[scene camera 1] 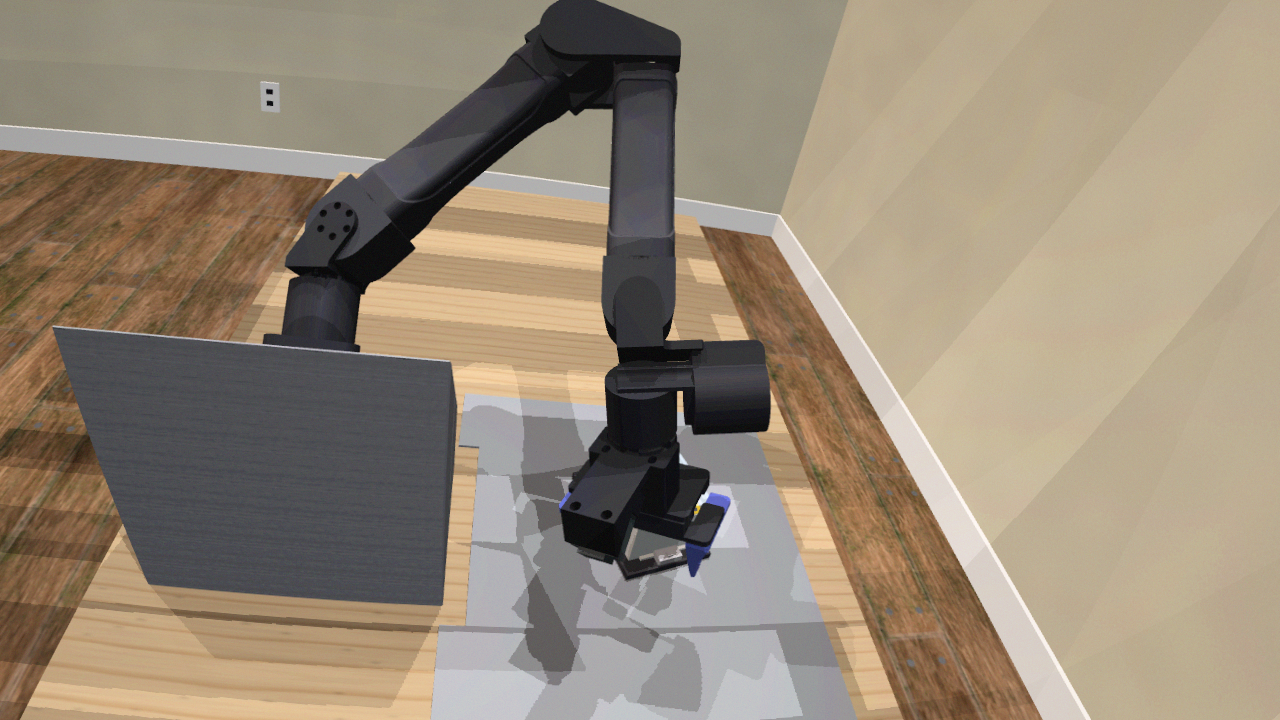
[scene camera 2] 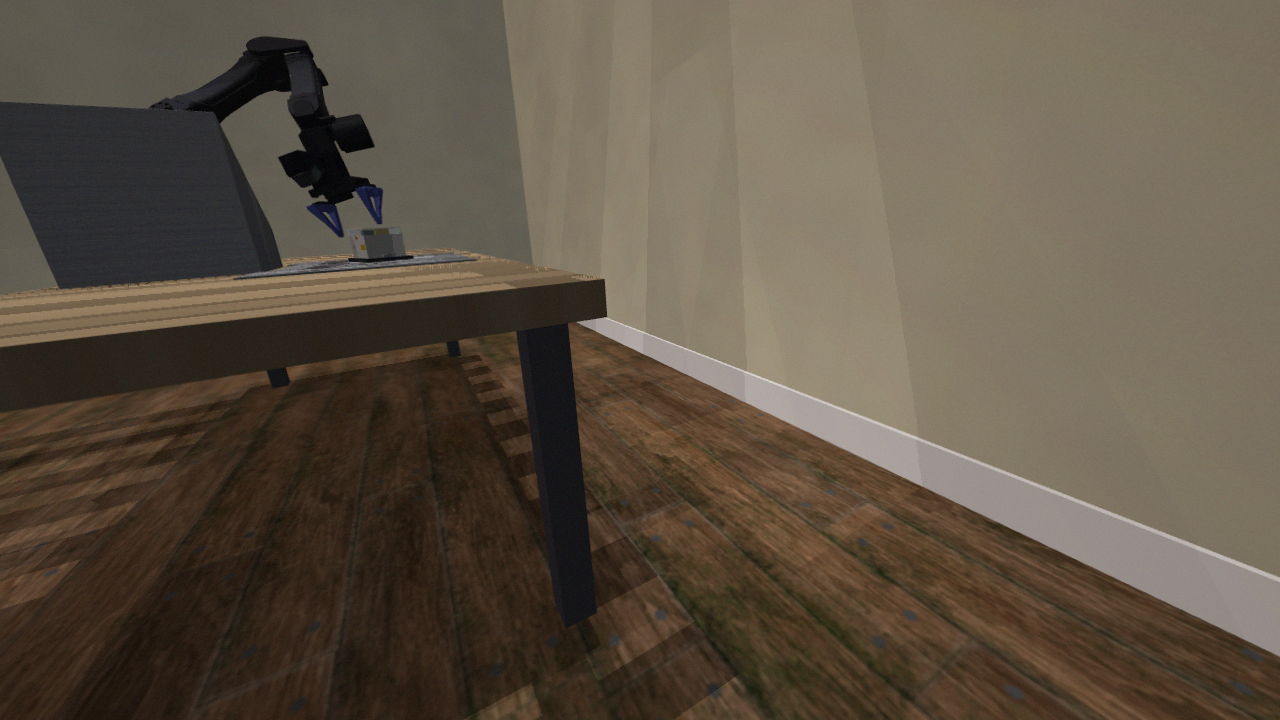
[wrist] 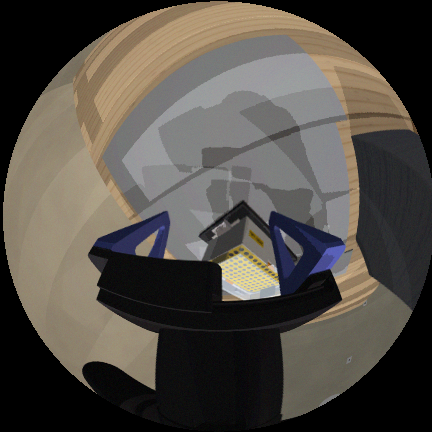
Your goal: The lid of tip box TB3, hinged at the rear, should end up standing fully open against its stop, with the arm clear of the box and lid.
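Pixels of known places: gripper, fingertip midpoint: (scene camera 1: pixel 646 559) (scene camera 2: pixel 360 230) (wrist: pixel 218 216); arm's base, origin of the base link: (scene camera 1: pixel 314 371) (scene camera 2: pixel 161 165).
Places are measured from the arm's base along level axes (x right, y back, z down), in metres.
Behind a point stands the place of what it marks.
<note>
Tip box TB3 (scene camera 1: pixel 657 544) {x 0.057, y -0.335, z 0.186 m} (scene camera 2: pixel 380 243) {x 0.057, y -0.336, z 0.170 m} (wrist: pixel 246 237) {x 0.057, y -0.303, z 0.164 m} is a grey box on a black base, standing on the grey mat (scene camera 1: pixel 751 608) {x 0.136, y -0.424, z 0.210 m} (wrist: pixel 190 85) {x 0.250, y -0.254, z 0.210 m}. In the wrist view it is turned cornerwise, with a yellow perforated top (wrist: pixel 250 272) showing. A pale, see-through lid edge (wrist: pixel 250 294) {x -0.036, y -0.344, z 0.133 m} shows at the top's far side; the lid's angle cannot be told. My gripper (scene camera 1: pixel 628 541) {x 0.109, y -0.298, z 0.140 m} (scene camera 2: pixel 360 228) {x 0.109, y -0.298, z 0.140 m} (wrist: pixel 218 216) {x 0.109, y -0.298, z 0.140 m} is open and empty, its blue fingers above the box and to its left in the second scene view. The gripper body hides much of the box in scene view 1.
A large dark grey block (scene camera 1: pixel 268 465) {x 0.077, y 0.032, z 0.035 m} (scene camera 2: pixel 134 197) {x 0.076, y 0.037, z 0.065 m} (wrist: pixel 395 200) {x 0.049, y -0.115, z 0.120 m} stands left of the mat in scene view 1, near the arm's base. The wooden table (scene camera 1: pixel 819 528) {x 0.037, y -0.562, z 0.213 m} (scene camera 2: pixel 447 308) {x 0.836, y -0.291, z 0.225 m} has its right edge near a beige wall (scene camera 1: pixel 1074 268) (scene camera 2: pixel 895 223).
</note>
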